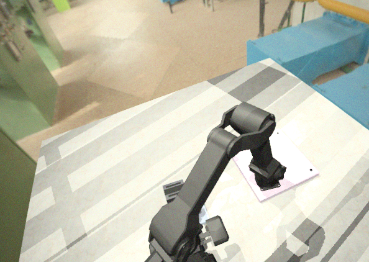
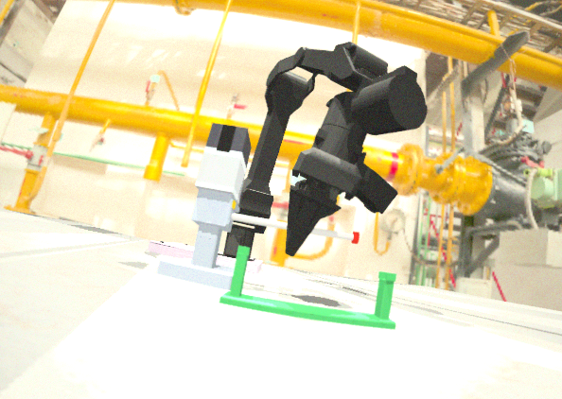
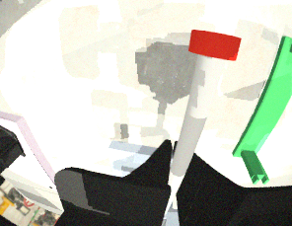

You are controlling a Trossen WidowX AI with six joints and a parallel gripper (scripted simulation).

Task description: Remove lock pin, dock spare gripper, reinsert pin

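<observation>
My gripper tip is 90 mm to the left of the grey mount and 10 mm short of it. From my gripper tip the other things lie so: spare gripper: 90 mm to the right, 80 mm above, 10 mm ahead; green cradle: 100 mm ahead, 40 mm to the left, 20 mm below.
</observation>
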